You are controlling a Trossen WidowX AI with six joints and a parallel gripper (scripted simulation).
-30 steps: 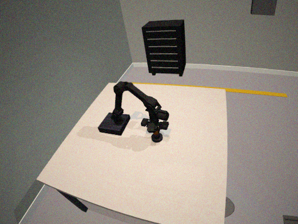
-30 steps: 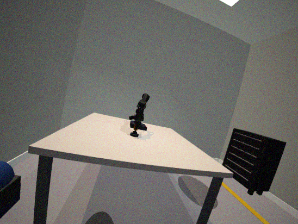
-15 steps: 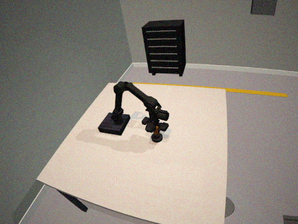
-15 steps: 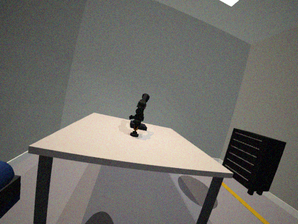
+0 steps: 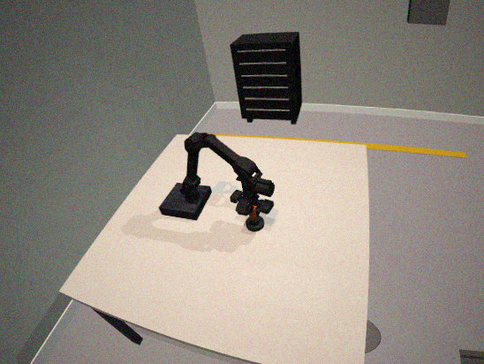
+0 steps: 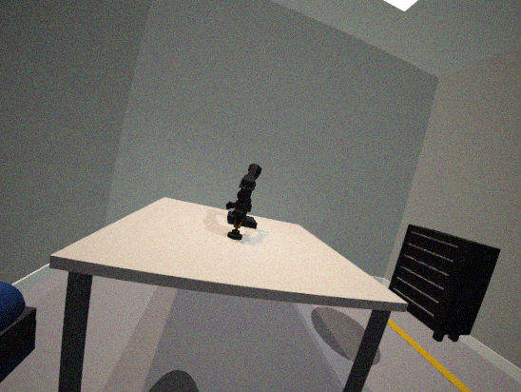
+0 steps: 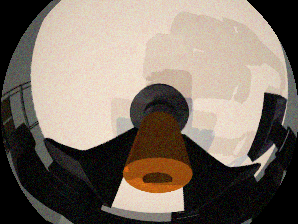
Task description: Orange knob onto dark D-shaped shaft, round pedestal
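Now: gripper tip 2 cm below the orange knob. The rest, counted from my gripper tip: round pedestal (4 cm below).
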